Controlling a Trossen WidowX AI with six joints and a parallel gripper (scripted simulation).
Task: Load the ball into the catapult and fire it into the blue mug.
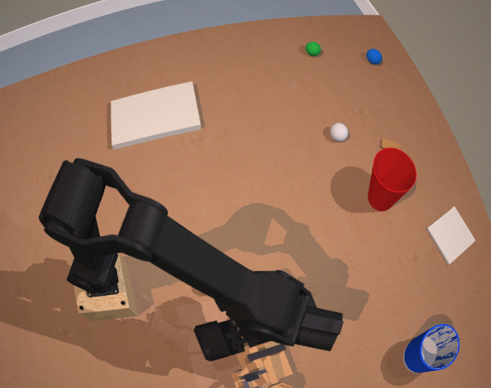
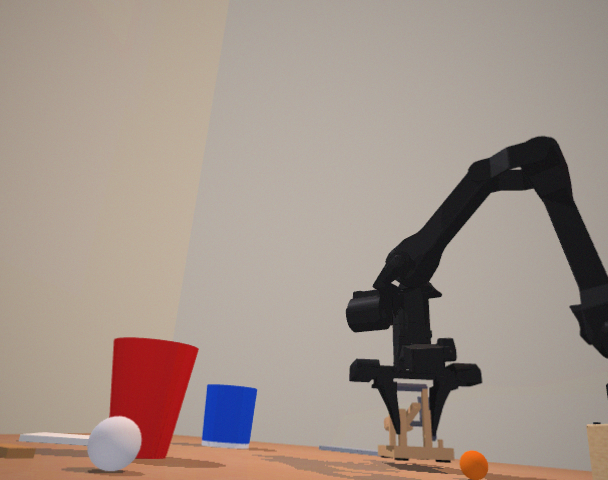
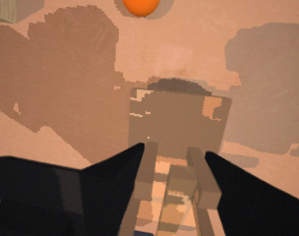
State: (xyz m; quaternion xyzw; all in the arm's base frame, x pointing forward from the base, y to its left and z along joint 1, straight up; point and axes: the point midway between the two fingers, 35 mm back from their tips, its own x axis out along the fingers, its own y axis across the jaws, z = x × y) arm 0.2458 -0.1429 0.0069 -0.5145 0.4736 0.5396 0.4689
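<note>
Right now my gripper tip is 5 cm below the catapult upright frame, 4 cm to the left of it and 1 cm short of it. From my gripper tip the other things lie so: blue mug: 31 cm ahead, 14 cm to the right, 1 cm below; orange ball: 11 cm to the left, 5 cm behind, 3 cm below; catapult: 6 cm to the right, 2 cm above, 1 cm behind.
</note>
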